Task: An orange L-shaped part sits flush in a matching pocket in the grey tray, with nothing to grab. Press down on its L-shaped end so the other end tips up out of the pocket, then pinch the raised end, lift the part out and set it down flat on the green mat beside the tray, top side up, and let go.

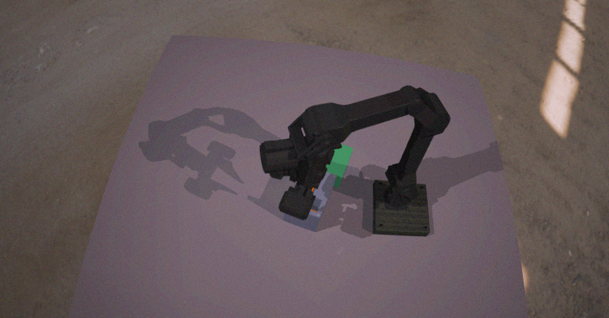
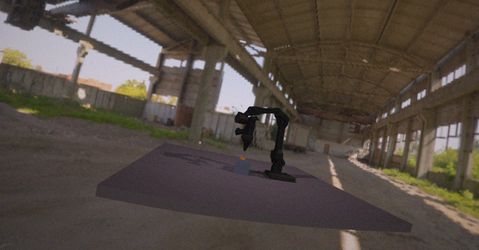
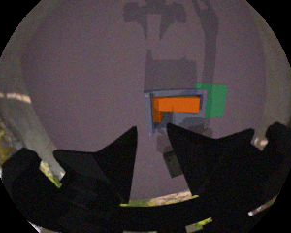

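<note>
My gripper tip is 20 mm past the orange L-shaped part, 40 mm to the left of it and 100 mm above it. Round my gripper tip: green mat: 80 mm behind, 210 mm to the right, 160 mm below.
</note>
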